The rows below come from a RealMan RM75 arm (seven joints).
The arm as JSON. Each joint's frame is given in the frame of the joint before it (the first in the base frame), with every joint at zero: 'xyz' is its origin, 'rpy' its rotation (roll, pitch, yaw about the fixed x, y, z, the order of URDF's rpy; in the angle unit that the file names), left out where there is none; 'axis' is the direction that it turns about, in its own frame. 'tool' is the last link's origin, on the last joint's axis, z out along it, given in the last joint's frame.
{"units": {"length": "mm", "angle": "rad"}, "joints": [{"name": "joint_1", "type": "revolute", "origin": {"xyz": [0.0, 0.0, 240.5]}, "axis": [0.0, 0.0, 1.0]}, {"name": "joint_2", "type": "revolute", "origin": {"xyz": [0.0, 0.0, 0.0], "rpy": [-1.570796, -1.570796, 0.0]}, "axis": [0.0, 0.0, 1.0]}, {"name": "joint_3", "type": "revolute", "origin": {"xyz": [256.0, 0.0, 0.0], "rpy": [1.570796, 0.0, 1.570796]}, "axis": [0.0, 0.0, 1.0]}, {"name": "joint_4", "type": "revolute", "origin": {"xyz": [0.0, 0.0, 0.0], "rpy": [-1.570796, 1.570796, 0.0]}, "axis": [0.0, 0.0, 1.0]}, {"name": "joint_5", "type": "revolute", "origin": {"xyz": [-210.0, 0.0, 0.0], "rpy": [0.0, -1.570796, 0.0]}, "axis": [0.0, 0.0, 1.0]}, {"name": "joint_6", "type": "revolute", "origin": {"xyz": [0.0, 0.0, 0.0], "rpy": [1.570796, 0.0, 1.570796]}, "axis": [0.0, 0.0, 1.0]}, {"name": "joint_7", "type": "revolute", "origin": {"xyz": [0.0, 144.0, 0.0], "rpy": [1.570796, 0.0, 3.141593]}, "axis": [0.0, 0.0, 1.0]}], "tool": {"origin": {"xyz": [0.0, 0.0, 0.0]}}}
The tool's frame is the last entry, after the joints.
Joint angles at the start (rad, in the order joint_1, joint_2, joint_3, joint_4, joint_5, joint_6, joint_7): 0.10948, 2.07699, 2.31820, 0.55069, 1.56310, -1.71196, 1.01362
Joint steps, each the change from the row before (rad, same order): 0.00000, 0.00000, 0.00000, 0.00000, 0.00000, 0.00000, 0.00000; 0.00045, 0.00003, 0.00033, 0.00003, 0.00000, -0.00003, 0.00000; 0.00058, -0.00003, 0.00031, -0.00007, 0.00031, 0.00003, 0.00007; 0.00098, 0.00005, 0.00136, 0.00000, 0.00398, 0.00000, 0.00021; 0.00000, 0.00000, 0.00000, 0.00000, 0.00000, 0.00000, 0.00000; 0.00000, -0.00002, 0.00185, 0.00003, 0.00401, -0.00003, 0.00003; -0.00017, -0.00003, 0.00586, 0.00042, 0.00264, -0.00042, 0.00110; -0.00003, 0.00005, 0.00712, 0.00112, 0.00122, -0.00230, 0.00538; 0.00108, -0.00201, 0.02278, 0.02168, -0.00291, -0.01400, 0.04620; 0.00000, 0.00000, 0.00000, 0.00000, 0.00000, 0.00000, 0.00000; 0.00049, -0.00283, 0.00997, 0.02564, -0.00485, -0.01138, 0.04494; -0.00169, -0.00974, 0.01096, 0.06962, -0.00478, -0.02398, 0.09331; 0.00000, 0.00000, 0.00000, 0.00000, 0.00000, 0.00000, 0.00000; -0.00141, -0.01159, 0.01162, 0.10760, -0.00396, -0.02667, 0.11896; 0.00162, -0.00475, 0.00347, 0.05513, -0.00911, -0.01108, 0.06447; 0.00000, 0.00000, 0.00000, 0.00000, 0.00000, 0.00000, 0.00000
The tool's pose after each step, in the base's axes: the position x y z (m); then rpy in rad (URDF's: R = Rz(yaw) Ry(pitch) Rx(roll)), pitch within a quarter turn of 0, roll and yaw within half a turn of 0. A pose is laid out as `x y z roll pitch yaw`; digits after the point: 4 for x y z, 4 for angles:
0.3270 0.2060 0.0047 -2.7809 0.8371 -0.3281
0.3269 0.2062 0.0048 -2.7805 0.8373 -0.3275
0.3268 0.2064 0.0048 -2.7799 0.8376 -0.3268
0.3266 0.2071 0.0055 -2.7745 0.8412 -0.3230
0.3266 0.2071 0.0055 -2.7745 0.8412 -0.3230
0.3266 0.2075 0.0062 -2.7683 0.8448 -0.3197
0.3269 0.2080 0.0074 -2.7596 0.8492 -0.3165
0.3271 0.2083 0.0088 -2.7559 0.8553 -0.3181
0.3266 0.2106 0.0161 -2.7687 0.8730 -0.3410
0.3266 0.2106 0.0161 -2.7687 0.8730 -0.3410
0.3255 0.2125 0.0221 -2.7928 0.8791 -0.3657
0.3225 0.2168 0.0372 -2.8325 0.8774 -0.3981
0.3225 0.2168 0.0372 -2.8325 0.8774 -0.3981
0.3161 0.2233 0.0582 -2.8642 0.8603 -0.4167
0.3120 0.2265 0.0671 -2.8906 0.8432 -0.4369
0.3120 0.2265 0.0671 -2.8906 0.8432 -0.4369

